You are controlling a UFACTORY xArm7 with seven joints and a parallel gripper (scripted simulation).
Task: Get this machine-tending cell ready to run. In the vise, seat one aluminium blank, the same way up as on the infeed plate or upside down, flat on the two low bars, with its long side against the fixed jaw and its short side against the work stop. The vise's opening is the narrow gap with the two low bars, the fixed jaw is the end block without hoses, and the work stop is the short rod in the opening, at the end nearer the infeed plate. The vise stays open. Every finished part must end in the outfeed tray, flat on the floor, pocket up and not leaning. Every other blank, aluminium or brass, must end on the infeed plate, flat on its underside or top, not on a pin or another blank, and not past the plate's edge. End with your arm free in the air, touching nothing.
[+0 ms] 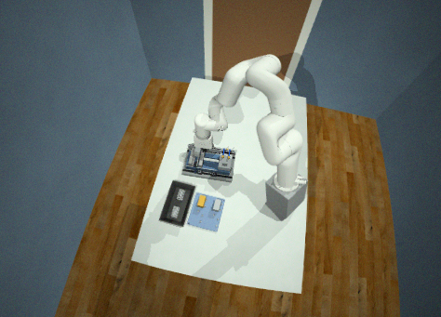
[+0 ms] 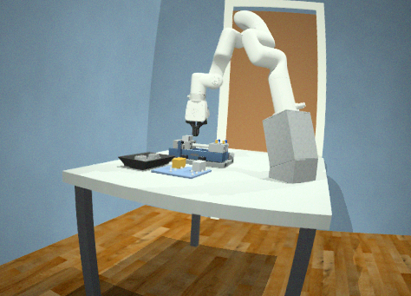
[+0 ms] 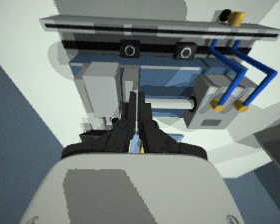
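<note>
Now: the fixed jaw 60 mm ahead of my hand, 40 mm to the left of it and 60 mm below it. Also, from my hand: vise (40 mm behind, 30 mm to the left, 100 mm below); then hosed end block (130 mm behind, 20 mm to the left, 60 mm below); then grey rail (30 mm behind, 60 mm to the right, 100 mm below).
</note>
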